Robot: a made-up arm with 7 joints.
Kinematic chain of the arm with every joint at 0, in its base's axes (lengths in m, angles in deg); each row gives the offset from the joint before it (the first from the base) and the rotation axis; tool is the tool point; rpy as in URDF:
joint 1: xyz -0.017 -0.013 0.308 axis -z
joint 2: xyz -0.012 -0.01 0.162 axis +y
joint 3: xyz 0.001 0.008 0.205 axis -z
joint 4: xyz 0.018 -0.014 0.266 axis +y
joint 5: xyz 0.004 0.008 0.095 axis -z
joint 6: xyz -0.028 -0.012 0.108 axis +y
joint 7: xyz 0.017 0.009 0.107 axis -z
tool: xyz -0.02 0.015 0.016 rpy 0 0 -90
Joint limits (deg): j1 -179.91..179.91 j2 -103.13..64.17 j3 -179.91..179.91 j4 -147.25..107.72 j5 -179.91..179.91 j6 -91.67..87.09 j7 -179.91..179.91
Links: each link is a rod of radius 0.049 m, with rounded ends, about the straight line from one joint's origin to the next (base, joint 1, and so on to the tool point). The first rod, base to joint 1, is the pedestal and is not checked.
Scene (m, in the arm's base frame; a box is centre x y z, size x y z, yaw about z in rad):
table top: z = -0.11
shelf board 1: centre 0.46 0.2 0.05 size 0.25 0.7 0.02 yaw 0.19
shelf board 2: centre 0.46 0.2 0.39 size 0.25 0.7 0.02 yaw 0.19
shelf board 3: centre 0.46 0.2 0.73 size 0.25 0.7 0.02 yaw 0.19
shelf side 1: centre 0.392 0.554 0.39 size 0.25 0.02 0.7 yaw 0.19
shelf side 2: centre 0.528 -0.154 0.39 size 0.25 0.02 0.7 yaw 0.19
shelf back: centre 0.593 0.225 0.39 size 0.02 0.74 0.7 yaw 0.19
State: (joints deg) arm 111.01 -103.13 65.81 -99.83 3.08 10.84 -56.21
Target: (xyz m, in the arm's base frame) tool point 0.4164 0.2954 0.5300
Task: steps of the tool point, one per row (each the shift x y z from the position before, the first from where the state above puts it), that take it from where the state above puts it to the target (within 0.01 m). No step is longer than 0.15 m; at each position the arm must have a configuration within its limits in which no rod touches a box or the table.
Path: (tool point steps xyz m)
1: -0.1029 -0.0152 -0.0101
2: -0.1032 -0.0244 0.0101
3: 0.0104 0.0404 0.0958
4: -0.0064 0.0135 0.0991
5: -0.0169 -0.0150 0.0916
6: 0.0916 0.0286 0.0024
7: 0.0903 0.0173 0.0004
8: 0.0870 0.0058 -0.0028

